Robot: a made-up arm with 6 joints.
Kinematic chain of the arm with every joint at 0, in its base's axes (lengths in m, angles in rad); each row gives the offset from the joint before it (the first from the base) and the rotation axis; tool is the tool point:
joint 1: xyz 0 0 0.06 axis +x
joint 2: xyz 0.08 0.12 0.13 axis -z
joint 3: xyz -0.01 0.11 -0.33 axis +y
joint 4: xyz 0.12 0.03 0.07 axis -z
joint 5: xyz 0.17 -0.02 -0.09 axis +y
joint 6: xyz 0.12 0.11 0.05 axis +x
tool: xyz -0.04 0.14 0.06
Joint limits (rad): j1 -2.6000..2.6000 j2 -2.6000..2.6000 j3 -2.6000..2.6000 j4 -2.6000..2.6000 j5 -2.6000..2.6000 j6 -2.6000..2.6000
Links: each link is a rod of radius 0.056 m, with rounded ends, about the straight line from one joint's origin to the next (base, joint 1, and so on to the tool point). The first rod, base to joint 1, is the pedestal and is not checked.
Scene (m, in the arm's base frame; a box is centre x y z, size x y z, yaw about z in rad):
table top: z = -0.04
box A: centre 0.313 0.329 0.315 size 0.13 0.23 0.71 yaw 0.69
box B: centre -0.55 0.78 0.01 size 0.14 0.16 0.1 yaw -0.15
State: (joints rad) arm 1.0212 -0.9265 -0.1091 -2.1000 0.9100 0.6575
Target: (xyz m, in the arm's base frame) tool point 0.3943 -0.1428 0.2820
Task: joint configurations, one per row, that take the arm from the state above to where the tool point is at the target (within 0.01 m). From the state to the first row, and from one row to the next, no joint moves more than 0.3 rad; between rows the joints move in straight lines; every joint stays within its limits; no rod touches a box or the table.
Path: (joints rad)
1: 1.2465 -0.7529 -0.2480 -1.8530 0.8247 0.5381
2: 1.4718 -0.5793 -0.3868 -1.6061 0.7394 0.4187
3: 1.6971 -0.4057 -0.5257 -1.3591 0.6542 0.2992
4: 1.6780 -0.2398 -0.5348 -1.1328 0.5648 0.5650
5: 1.6589 -0.0739 -0.5439 -0.9064 0.4753 0.8307
6: 1.6398 0.0920 -0.5530 -0.6800 0.3859 1.0965
7: 1.6207 0.2579 -0.5621 -0.4537 0.2965 1.3622
8: 1.6016 0.4238 -0.5712 -0.2273 0.2071 1.6279

